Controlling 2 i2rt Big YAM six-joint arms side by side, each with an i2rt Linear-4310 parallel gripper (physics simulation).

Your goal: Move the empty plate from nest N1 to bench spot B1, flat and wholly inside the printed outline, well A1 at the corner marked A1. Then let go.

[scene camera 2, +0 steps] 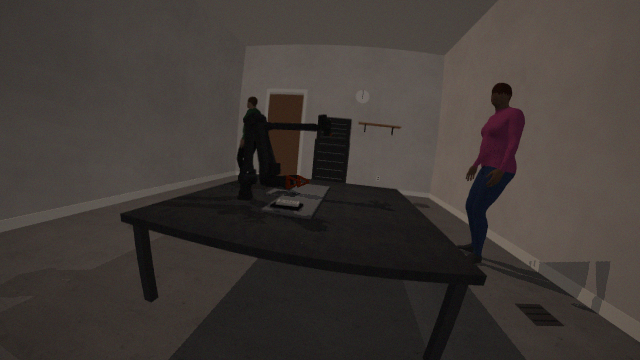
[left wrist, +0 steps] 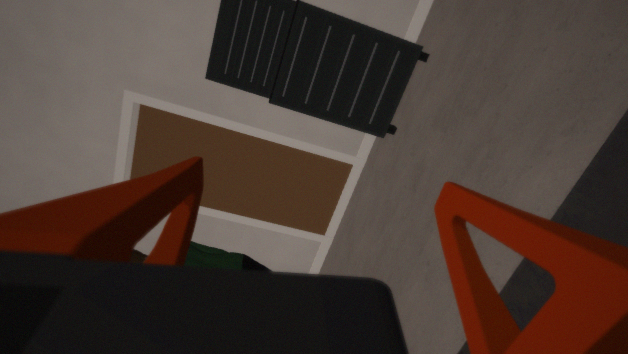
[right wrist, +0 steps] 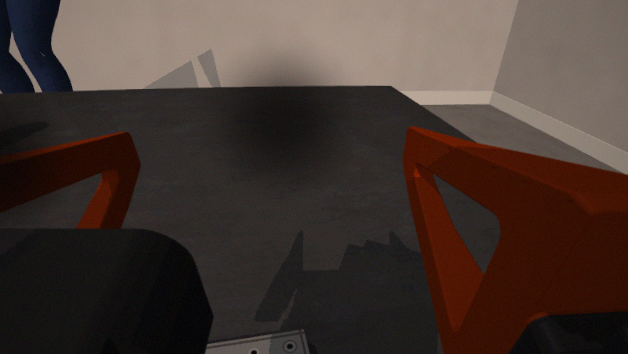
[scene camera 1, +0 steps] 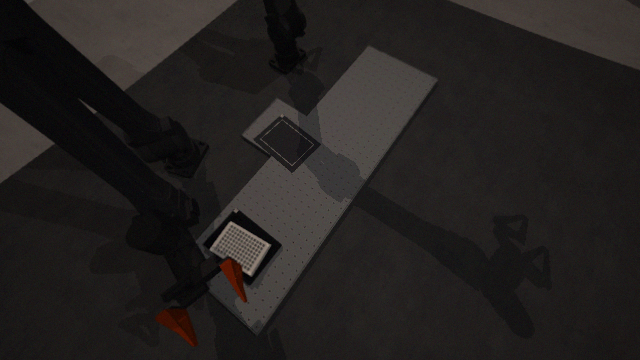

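Where they show: left gripper, fingertip midpoint: [scene camera 2: 329, 128] [left wrist: 326, 183]; right gripper, fingertip midpoint: [scene camera 2: 305, 182] [right wrist: 268, 145] [scene camera 1: 221, 323]; left arm's base, link origin: [scene camera 1: 287, 59]; right arm's base, link origin: [scene camera 2: 245, 197] [scene camera 1: 188, 157].
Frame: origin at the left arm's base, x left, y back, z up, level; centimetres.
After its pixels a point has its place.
A white well plate [scene camera 1: 241, 245] {x -57.7, y -33.6, z 4.1 cm} [scene camera 2: 288, 202] {x -60.0, y -34.4, z 4.3 cm} lies on the black nest [scene camera 1: 267, 259] {x -56.4, y -40.7, z 2.5 cm} near the grey board's lower end, and looks slightly turned against it. The dark bench spot farther up the board has a white printed outline [scene camera 1: 276, 152] {x -31.7, y -22.2, z 1.5 cm} with no plate on it and a small pale mark at its top corner. My right gripper [scene camera 1: 220, 323] {x -67.5, y -44.7, z 18.4 cm} [scene camera 2: 308, 181] {x -67.5, y -44.7, z 18.4 cm} [right wrist: 268, 145] {x -67.5, y -44.7, z 18.4 cm} is open and empty, raised beside the plate's lower side in scene camera 1. My left gripper [left wrist: 326, 183] {x 20.1, y -43.4, z 53.7 cm} is open and empty, high up and pointing at the far wall. The well lettering is too small to read.
The perforated grey board [scene camera 1: 380, 100] {x 3.4, y -37.2, z 1.3 cm} [right wrist: 265, 342] {x -67.5, y -49.1, z 1.3 cm} lies on the dark table [scene camera 2: 360, 240] {x -88.2, y -75.1, z 0.0 cm}. The left arm's base [scene camera 1: 286, 56] {x -2.7, y -2.7, z 4.8 cm} stands behind the board. A person in pink [scene camera 2: 502, 135] stands beside the table, and a person in green [left wrist: 215, 256] is behind the arms.
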